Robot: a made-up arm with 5 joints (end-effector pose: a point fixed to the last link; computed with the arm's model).
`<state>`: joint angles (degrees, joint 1 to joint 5).
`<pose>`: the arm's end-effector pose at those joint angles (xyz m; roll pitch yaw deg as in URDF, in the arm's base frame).
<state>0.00 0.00 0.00 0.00 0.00</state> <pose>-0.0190 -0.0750 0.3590 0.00 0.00 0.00</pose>
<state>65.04 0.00 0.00 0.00 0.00</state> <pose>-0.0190 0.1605 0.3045 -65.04 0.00 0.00</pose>
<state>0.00 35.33 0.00 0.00 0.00</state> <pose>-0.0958 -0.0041 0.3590 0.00 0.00 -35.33</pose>
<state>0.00 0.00 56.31 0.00 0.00</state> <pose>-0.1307 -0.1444 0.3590 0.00 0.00 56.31</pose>
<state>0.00 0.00 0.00 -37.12 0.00</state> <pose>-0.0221 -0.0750 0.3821 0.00 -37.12 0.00</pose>
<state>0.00 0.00 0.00 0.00 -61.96</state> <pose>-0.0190 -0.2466 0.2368 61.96 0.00 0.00</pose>
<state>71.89 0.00 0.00 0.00 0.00</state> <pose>-0.0190 0.1782 0.2842 -71.89 0.00 0.00</pose>
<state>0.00 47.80 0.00 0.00 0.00</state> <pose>-0.1106 0.0303 0.3590 0.00 0.00 -47.80</pose>
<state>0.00 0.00 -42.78 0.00 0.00</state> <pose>0.0778 -0.1059 0.3590 0.00 0.00 -42.78</pose>
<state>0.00 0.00 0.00 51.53 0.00</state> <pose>-0.0381 -0.0750 0.3335 0.00 51.53 0.00</pose>
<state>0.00 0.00 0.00 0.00 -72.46</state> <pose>-0.0190 -0.2584 0.2012 72.46 0.00 0.00</pose>
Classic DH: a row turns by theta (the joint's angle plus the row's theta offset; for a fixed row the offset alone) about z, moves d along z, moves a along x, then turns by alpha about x. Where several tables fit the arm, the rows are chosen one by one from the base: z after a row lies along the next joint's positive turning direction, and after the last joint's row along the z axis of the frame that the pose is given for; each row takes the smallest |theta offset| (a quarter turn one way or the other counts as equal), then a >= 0, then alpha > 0; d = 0 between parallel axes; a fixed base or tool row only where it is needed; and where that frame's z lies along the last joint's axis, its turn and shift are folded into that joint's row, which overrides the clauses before.
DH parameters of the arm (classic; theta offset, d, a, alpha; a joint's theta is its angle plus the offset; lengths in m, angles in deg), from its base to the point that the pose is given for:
base (fixed): -90 0.147 0 90
joint 1: 0 -0.054 -0.081 90
joint 2: 12.24 0 0.3019 180
joint 3: -77.76 0.219 0.045 90
joint 4: -90 0.155 0.211 -90
joint 5: 90 -0.036 0.016 -90
tool (fixed): 90 0.204 0 0

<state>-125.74 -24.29 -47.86 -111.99 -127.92</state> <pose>0.3616 -0.1259 -0.3338 -177.01 24.84 -112.22</pose>
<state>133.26 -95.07 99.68 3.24 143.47</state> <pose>0.4559 0.0492 0.4150 -9.74 -12.94 172.15</pose>
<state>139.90 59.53 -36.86 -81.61 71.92</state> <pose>0.0989 0.2605 0.0588 102.58 41.55 91.24</pose>
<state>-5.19 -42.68 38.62 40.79 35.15</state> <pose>-0.0556 -0.1947 0.2990 -34.19 35.66 81.90</pose>
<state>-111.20 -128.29 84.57 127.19 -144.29</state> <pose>0.6661 -0.5308 0.3439 41.04 -36.43 50.87</pose>
